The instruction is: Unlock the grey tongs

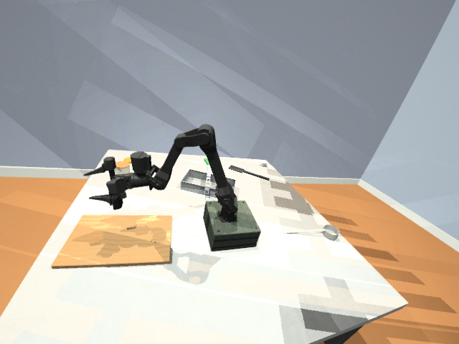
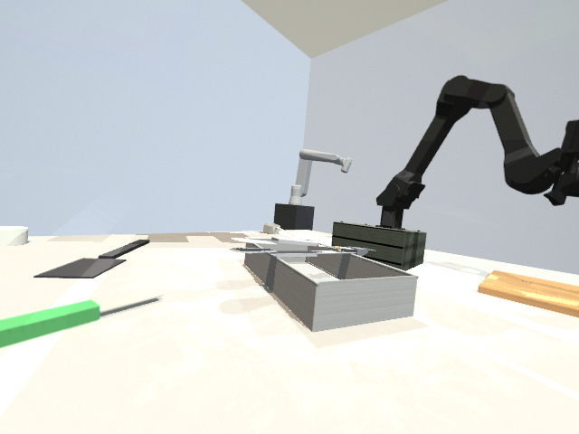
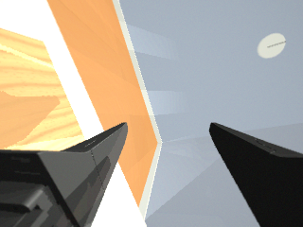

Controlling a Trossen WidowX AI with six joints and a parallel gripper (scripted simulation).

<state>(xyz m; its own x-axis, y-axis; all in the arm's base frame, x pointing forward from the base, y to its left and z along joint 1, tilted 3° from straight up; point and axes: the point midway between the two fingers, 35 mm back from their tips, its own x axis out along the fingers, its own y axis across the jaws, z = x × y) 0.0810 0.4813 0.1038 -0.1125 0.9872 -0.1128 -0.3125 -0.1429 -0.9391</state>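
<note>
Now: gripper tip 500 mm to the left of the yellow lock piece, 240 mm short of it and 130 mm above it. Also, from my gripper tip: grey roasting tin 530 mm to the right, 290 mm ahead, 170 mm below; wooden board 190 mm below, 110 mm to the right, 60 mm behind; orange disc 620 mm ahead, 190 mm below, 50 mm to the right.
</note>
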